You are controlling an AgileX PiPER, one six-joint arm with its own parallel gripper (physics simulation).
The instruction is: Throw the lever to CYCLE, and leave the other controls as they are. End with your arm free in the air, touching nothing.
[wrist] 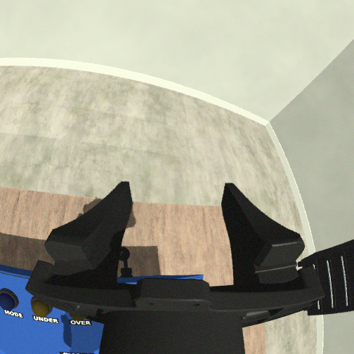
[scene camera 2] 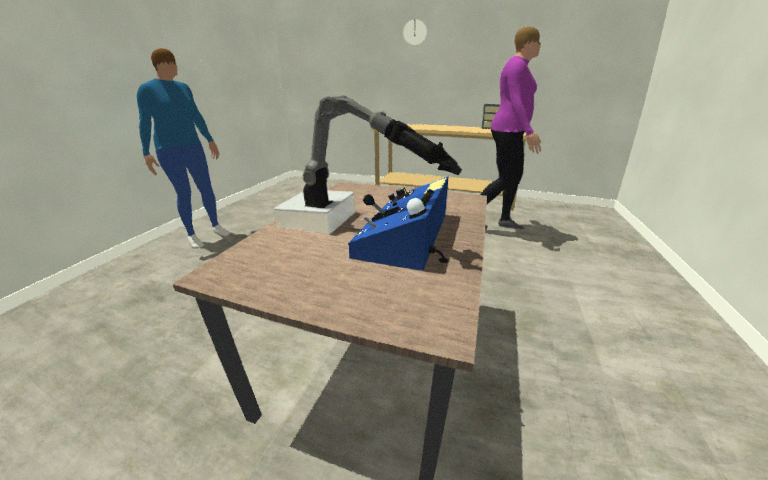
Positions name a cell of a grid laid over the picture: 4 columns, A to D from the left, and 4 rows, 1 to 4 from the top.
Labels:
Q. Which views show my gripper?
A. The wrist view and scene camera 2: all of them.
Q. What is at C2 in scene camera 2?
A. A blue console.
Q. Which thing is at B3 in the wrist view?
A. My gripper.

